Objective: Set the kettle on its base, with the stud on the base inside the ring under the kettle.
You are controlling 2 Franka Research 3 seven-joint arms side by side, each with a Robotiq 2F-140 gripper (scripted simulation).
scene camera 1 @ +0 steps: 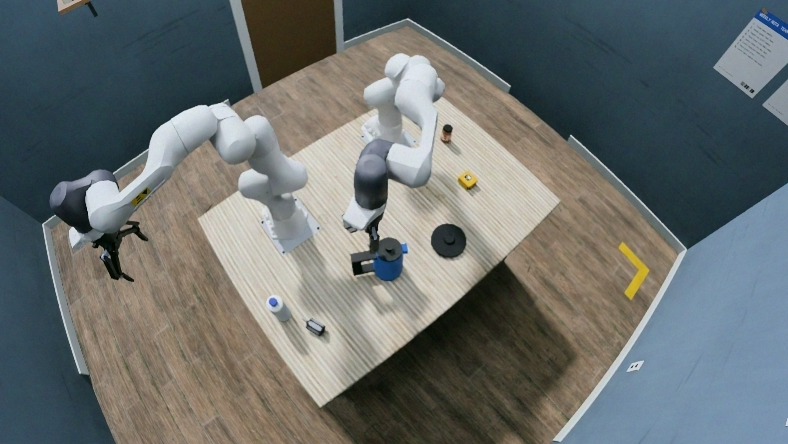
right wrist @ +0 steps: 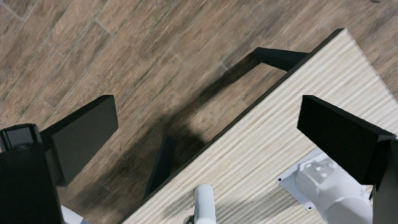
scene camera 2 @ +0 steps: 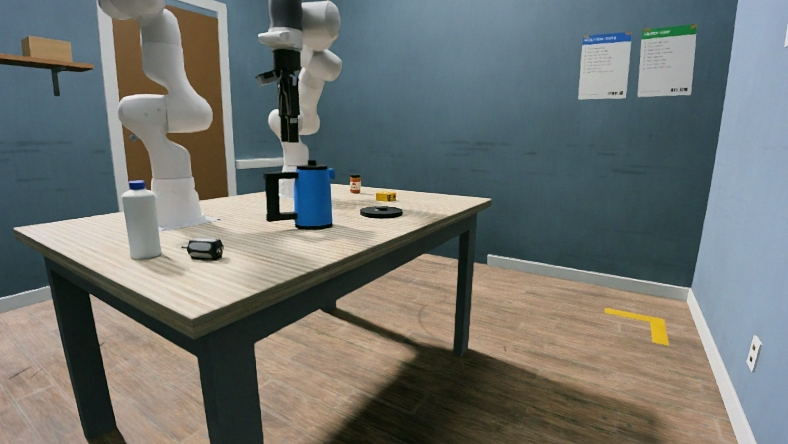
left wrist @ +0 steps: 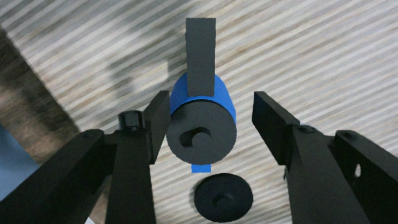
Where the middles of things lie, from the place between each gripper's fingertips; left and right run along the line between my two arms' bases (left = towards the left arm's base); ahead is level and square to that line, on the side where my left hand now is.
I see my left gripper [scene camera 2: 289, 142] 18 cm above the blue kettle [scene camera 2: 312, 188], 2 cm to the right of it and 2 cm short of it. From my left hand the other things lie so: small dark object [scene camera 2: 199, 248]: 32 cm to the right, 26 cm below, 1 cm behind; then white bottle [scene camera 2: 139, 205]: 37 cm to the right, 20 cm below, 13 cm behind; then round black base [scene camera 1: 448, 240]: 30 cm to the left, 26 cm below, 15 cm ahead.
Now: the white bottle 35 cm ahead of my right hand [scene camera 1: 138, 259], 33 cm below it and 27 cm to the left of it. From my right hand the other things lie so: blue kettle: 66 cm to the left, 50 cm ahead, 32 cm below; small dark object: 47 cm ahead, 39 cm below, 31 cm to the left; round black base: 94 cm to the left, 63 cm ahead, 40 cm below.
